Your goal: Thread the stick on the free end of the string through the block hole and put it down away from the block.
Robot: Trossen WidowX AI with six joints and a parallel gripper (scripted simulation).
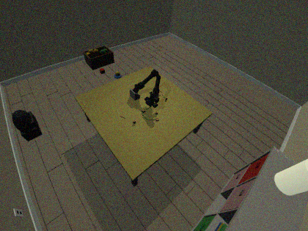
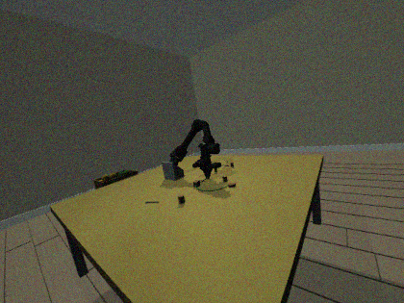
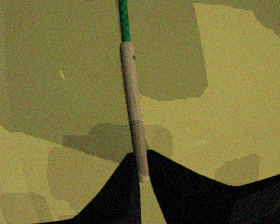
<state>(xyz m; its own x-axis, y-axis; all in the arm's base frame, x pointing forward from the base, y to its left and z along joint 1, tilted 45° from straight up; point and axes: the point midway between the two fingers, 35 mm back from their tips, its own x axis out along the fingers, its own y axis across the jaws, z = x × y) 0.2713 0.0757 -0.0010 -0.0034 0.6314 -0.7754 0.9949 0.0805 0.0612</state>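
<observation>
Now: gripper tip 40 mm to the left of the thin wooden stick and 10 mm below it. Round my gripper tip: wooden block 10 mm ahead, 120 mm to the right, 10 mm above; then round wooden button 210 mm ahead, 60 mm to the right, 10 mm above; then wooden cylinder 140 mm ahead, 10 mm to the right, 20 mm above.
</observation>
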